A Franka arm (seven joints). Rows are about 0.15 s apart.
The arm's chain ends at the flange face. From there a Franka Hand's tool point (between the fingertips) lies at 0.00 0.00 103.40 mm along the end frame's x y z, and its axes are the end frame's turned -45 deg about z.
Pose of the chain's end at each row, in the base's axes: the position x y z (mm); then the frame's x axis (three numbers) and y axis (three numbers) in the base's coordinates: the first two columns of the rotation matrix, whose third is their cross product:
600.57 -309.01 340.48 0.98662 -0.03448 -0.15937 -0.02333 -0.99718 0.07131
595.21 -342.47 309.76 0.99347 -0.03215 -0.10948 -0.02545 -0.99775 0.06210
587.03 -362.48 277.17 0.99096 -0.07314 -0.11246 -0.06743 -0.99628 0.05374
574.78 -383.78 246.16 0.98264 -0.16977 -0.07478 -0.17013 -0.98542 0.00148
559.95 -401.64 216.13 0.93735 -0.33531 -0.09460 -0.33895 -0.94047 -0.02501
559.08 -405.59 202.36 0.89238 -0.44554 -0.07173 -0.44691 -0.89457 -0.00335
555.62 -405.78 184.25 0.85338 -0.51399 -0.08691 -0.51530 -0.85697 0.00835
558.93 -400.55 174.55 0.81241 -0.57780 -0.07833 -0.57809 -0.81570 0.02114
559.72 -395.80 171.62 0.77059 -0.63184 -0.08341 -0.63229 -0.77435 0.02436
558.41 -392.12 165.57 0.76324 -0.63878 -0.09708 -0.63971 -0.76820 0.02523
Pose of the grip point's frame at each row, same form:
583.88 -315.90 238.67 0.71414 0.68073 -0.16312 0.68115 -0.72949 -0.06227
583.71 -348.56 207.18 0.72049 0.68278 -0.12133 0.68449 -0.72825 -0.03350
575.04 -367.20 174.58 0.74839 0.65276 -0.11752 0.65303 -0.75619 -0.04152
567.13 -382.61 143.05 0.81513 0.57675 -0.05392 0.57453 -0.81684 -0.05183
551.62 -395.90 113.23 0.90248 0.42791 -0.04921 0.42313 -0.90211 -0.08458
552.60 -401.97 99.23 0.94702 0.31751 -0.04835 0.31499 -0.94760 -0.05309
547.48 -401.89 81.24 0.96780 0.24252 -0.06736 0.23906 -0.96942 -0.05555
551.06 -397.64 71.49 0.98323 0.16822 -0.07034 0.16569 -0.98535 -0.04044
551.45 -392.29 68.61 0.99199 0.10077 -0.07620 0.09779 -0.99433 -0.04175
549.03 -387.69 62.69 0.99204 0.09151 -0.08649 0.08735 -0.99489 -0.05081

